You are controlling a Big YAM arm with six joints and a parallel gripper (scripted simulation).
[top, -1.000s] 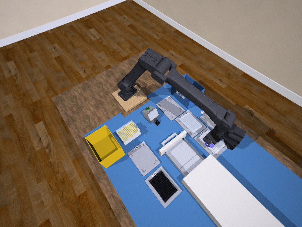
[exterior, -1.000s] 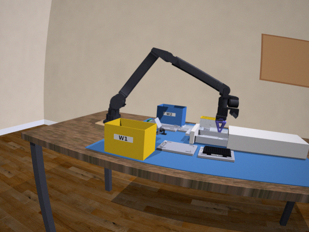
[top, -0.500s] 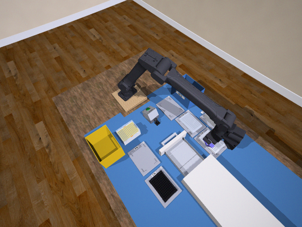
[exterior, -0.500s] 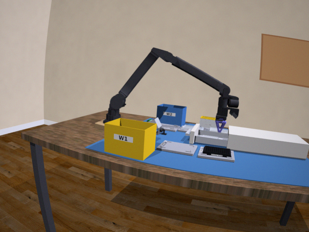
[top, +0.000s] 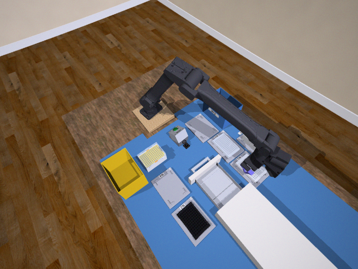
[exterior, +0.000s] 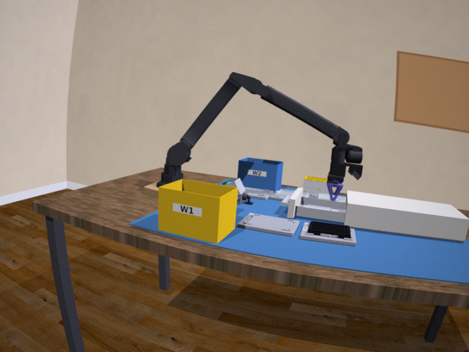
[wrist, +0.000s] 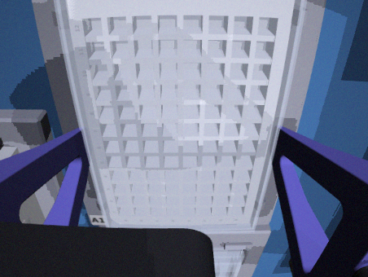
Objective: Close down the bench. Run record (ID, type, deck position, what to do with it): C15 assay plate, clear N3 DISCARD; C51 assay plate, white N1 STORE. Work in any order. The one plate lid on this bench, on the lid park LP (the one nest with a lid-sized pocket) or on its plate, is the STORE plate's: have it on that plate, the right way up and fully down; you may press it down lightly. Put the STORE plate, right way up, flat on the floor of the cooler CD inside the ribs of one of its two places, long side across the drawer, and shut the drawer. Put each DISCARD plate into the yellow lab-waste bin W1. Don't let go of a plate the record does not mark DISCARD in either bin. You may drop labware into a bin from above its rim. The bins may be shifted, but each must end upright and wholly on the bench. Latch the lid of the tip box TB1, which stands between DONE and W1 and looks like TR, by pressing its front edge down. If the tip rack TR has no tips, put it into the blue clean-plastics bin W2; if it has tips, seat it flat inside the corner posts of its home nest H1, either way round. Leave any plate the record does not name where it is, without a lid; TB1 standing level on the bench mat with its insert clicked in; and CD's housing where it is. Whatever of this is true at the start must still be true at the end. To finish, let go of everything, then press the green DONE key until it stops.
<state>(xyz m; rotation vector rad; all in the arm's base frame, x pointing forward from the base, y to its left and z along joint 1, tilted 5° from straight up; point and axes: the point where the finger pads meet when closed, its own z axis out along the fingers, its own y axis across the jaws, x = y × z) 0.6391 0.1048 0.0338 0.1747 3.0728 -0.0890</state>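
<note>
My gripper is now right at the clear plate lid. The rest, counted from my hand: tip rack TR: 140 mm to the left, 70 mm behind, 20 mm above; then white plate: 10 mm below; then nest N1: 30 mm below.
</note>
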